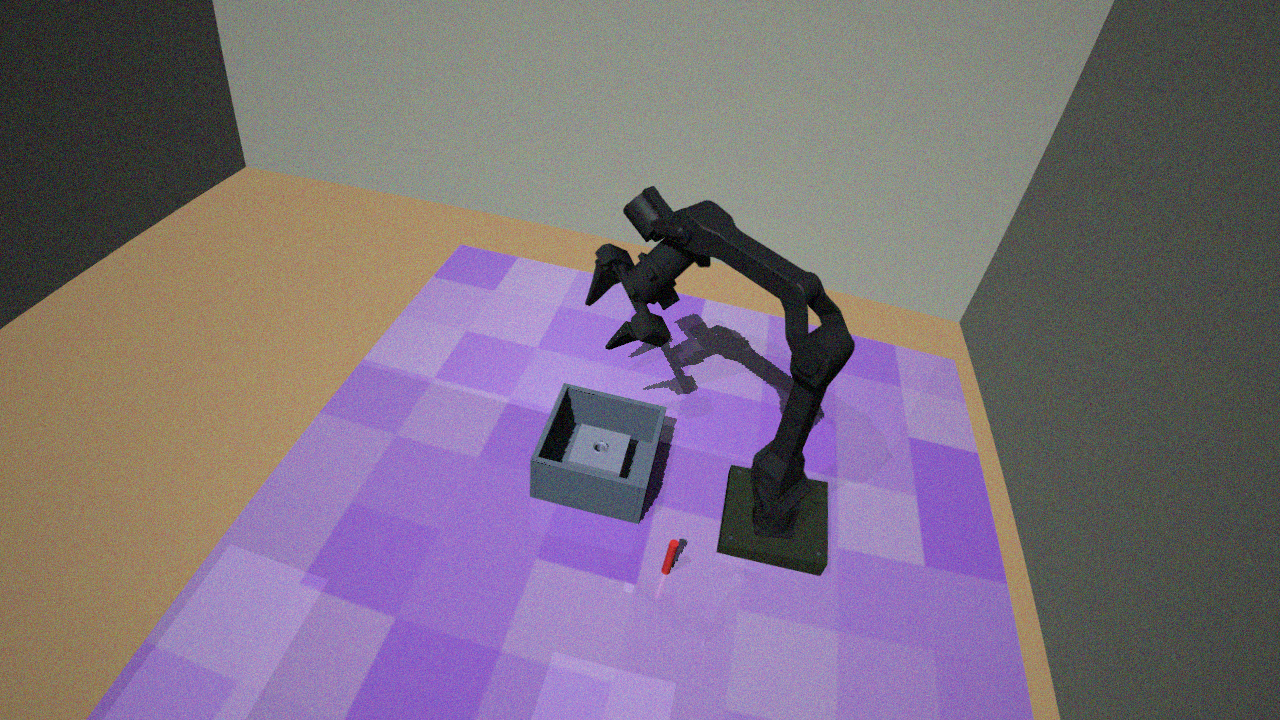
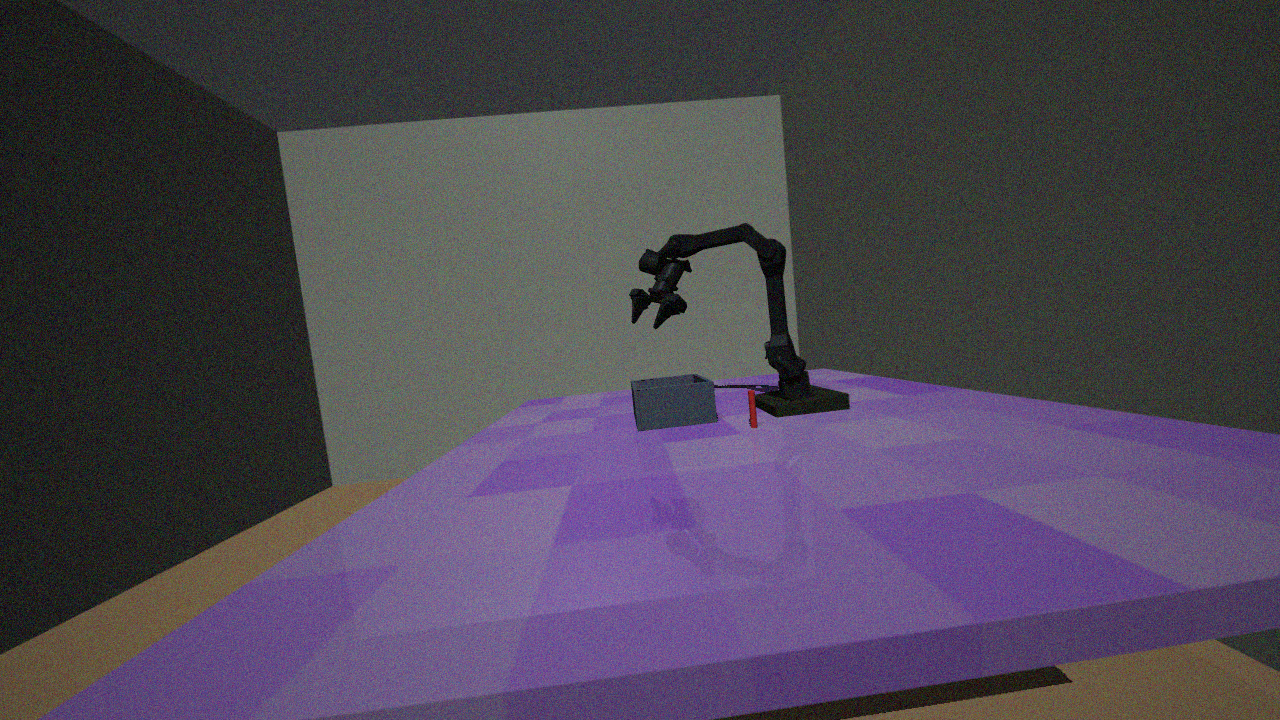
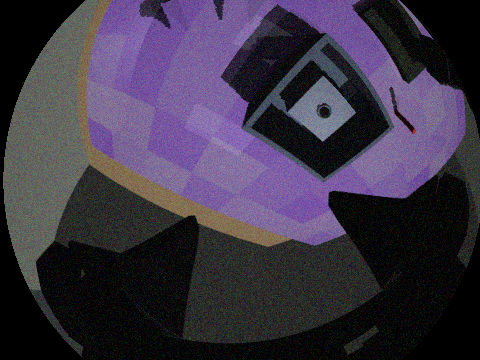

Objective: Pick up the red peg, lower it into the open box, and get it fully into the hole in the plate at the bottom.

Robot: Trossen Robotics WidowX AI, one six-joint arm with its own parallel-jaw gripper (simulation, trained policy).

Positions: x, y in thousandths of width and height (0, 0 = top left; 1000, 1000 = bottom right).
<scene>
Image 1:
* my gripper: 467, 453
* light plate: 466, 624
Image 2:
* my gripper: 503, 452
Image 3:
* my gripper: 555, 588
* grey box: 555, 329
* light plate: 664, 293
</scene>
